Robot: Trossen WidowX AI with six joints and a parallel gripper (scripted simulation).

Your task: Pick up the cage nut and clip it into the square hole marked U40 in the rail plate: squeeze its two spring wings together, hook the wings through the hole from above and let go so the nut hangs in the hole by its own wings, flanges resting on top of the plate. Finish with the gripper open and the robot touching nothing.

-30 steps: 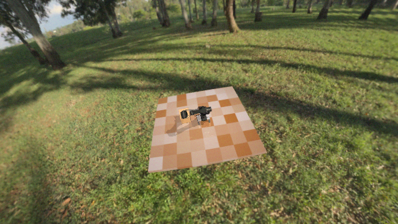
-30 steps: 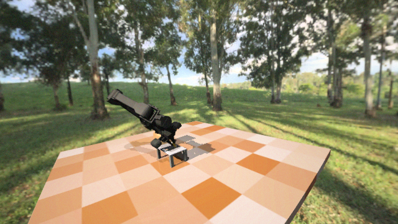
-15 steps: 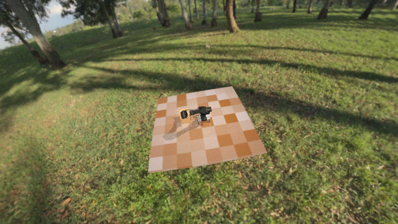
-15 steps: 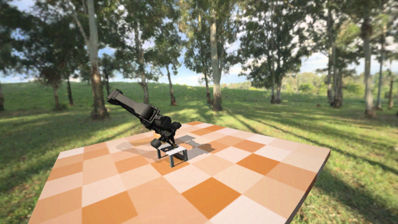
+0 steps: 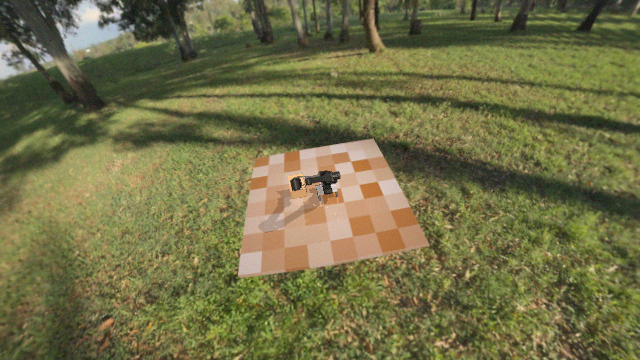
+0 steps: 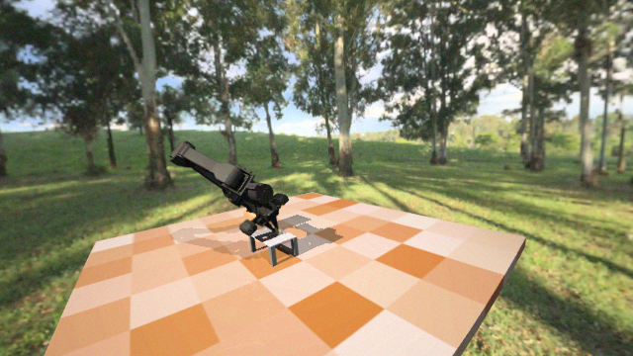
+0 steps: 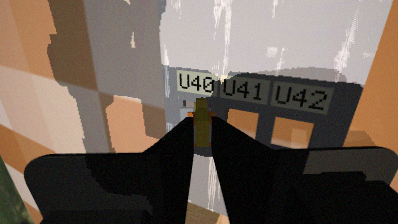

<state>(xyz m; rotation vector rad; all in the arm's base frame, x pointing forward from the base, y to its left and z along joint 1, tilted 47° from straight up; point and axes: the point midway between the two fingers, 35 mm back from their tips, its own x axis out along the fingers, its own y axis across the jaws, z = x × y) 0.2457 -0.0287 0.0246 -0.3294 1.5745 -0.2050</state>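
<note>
Now: the cage nut 10 mm below my gripper tip.
</note>
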